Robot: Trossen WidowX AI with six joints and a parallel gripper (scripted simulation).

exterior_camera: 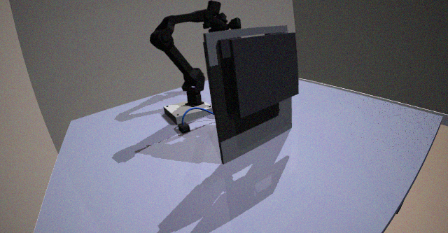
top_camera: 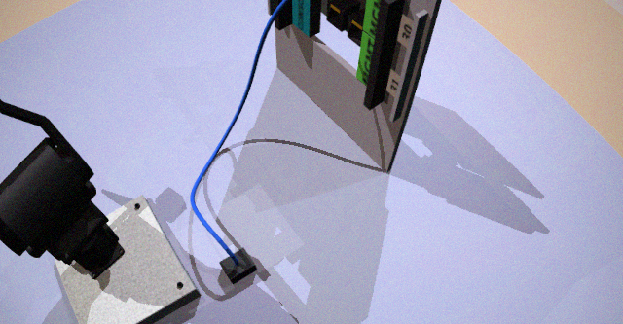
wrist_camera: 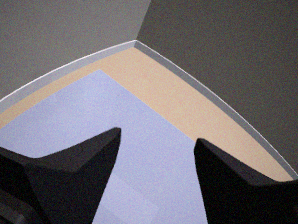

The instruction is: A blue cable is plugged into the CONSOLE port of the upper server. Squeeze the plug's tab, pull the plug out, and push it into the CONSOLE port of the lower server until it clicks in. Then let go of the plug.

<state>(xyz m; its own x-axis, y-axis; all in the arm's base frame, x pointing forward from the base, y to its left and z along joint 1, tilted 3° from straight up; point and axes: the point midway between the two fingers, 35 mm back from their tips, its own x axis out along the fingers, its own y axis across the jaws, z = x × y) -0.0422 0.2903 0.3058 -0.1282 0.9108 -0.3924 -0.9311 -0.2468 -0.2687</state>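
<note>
Right now my gripper tip is 48 cm short of the blue plug, 39 cm to the left of it and 2 cm above it. Also, from my gripper tip: black anchor block: 18 cm ahead, 49 cm to the right, 29 cm below.
</note>
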